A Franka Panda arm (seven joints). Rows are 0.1 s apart.
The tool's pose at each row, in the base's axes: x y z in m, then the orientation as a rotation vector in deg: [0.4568, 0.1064, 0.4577, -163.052, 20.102, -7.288]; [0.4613, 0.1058, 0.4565, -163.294, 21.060, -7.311]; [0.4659, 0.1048, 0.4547, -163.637, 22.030, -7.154]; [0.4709, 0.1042, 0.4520, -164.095, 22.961, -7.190]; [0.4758, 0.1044, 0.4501, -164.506, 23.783, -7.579]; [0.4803, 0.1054, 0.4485, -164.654, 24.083, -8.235]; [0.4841, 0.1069, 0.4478, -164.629, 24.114, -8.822]
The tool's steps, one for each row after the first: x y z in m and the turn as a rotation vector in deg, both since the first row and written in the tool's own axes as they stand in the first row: [0.0044, -0.0001, 0.0015, -0.374, 0.138, 0.612]; [0.0090, 0.0003, 0.0036, -0.861, 0.162, 1.233]; [0.0139, 0.0004, 0.0066, -1.452, 0.323, 1.792]; [0.0185, -0.0003, 0.0090, -1.968, 0.708, 2.248]; [0.0225, -0.0018, 0.0114, -2.134, 1.195, 2.365]; [0.0257, -0.0039, 0.0129, -2.093, 1.594, 2.333]
